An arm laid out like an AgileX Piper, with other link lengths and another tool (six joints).
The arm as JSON. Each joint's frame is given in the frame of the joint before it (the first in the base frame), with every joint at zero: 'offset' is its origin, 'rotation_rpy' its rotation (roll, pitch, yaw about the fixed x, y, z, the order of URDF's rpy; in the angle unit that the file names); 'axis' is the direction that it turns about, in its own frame. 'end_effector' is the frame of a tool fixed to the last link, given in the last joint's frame.
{
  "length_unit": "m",
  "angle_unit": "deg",
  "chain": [
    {
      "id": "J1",
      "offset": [
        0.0,
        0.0,
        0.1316
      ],
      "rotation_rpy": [
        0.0,
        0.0,
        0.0
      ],
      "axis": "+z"
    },
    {
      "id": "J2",
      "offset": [
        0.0,
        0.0,
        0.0
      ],
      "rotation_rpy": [
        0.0,
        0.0,
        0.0
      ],
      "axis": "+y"
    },
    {
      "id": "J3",
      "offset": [
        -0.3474,
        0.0,
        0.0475
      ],
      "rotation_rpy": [
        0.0,
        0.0,
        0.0
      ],
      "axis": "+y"
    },
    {
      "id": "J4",
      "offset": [
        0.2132,
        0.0,
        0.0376
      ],
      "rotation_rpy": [
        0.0,
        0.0,
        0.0
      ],
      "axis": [
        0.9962,
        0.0,
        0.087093
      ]
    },
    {
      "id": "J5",
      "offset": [
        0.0,
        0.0,
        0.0
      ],
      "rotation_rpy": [
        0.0,
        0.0,
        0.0
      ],
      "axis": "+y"
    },
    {
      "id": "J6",
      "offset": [
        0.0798,
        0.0,
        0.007
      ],
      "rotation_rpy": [
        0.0,
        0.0,
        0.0
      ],
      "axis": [
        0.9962,
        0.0,
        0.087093
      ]
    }
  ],
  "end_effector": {
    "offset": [
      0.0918,
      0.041,
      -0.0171
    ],
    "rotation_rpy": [
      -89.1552,
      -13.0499,
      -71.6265
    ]
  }
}
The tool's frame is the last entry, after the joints.
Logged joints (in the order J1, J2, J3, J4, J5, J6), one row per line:
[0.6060, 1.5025, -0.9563, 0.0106, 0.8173, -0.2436]
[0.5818, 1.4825, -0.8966, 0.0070, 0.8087, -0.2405]
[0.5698, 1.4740, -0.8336, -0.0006, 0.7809, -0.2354]
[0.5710, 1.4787, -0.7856, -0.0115, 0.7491, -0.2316]
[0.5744, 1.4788, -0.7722, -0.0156, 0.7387, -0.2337]
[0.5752, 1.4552, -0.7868, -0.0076, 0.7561, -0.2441]
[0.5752, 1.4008, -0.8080, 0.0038, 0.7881, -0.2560]
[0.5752, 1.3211, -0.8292, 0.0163, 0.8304, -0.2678]
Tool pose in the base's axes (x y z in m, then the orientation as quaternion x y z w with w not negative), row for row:
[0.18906, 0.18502, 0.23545, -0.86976, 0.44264, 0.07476, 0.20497]
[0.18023, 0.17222, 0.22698, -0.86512, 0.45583, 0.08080, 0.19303]
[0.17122, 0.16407, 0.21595, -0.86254, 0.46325, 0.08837, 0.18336]
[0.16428, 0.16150, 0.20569, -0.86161, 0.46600, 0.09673, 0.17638]
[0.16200, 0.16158, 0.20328, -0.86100, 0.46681, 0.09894, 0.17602]
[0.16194, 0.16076, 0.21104, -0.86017, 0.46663, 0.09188, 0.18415]
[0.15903, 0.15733, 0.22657, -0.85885, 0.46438, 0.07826, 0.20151]
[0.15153, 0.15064, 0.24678, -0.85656, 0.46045, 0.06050, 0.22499]
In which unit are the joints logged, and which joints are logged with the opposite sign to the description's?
The joints are logged in radians. Opposite sign: J4, J6.
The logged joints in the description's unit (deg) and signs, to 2 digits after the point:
[34.72, 86.09, -54.79, -0.61, 46.83, 13.96]
[33.33, 84.94, -51.37, -0.40, 46.34, 13.78]
[32.65, 84.45, -47.76, 0.03, 44.74, 13.49]
[32.72, 84.72, -45.01, 0.66, 42.92, 13.27]
[32.91, 84.73, -44.24, 0.89, 42.32, 13.39]
[32.96, 83.38, -45.08, 0.44, 43.32, 13.99]
[32.96, 80.26, -46.29, -0.22, 45.15, 14.67]
[32.96, 75.69, -47.51, -0.93, 47.58, 15.34]

